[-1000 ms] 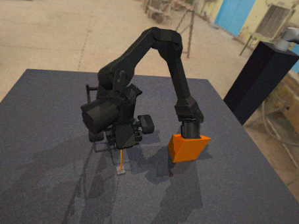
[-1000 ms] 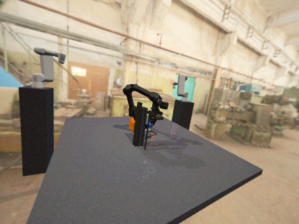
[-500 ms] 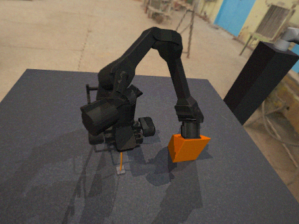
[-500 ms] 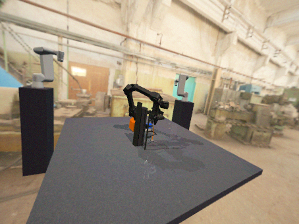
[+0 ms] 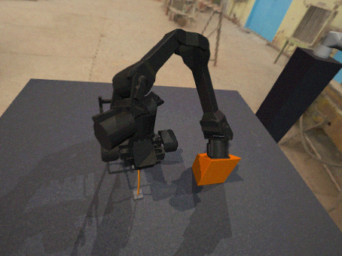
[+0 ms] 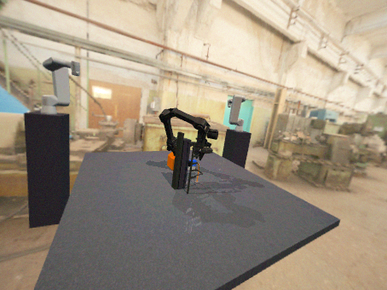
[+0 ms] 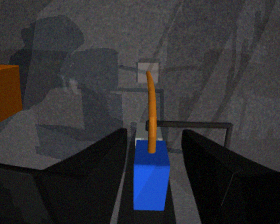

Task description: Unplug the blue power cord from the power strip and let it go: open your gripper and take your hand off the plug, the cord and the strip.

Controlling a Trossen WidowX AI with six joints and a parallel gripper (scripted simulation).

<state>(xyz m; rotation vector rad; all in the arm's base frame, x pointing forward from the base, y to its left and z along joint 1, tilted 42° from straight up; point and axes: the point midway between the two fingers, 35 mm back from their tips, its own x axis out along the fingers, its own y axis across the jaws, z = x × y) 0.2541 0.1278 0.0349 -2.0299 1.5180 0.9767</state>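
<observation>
Now: gripper tip 2 cm short of the blue plug, 6 cm to the left of it and 1 cm above it.
</observation>
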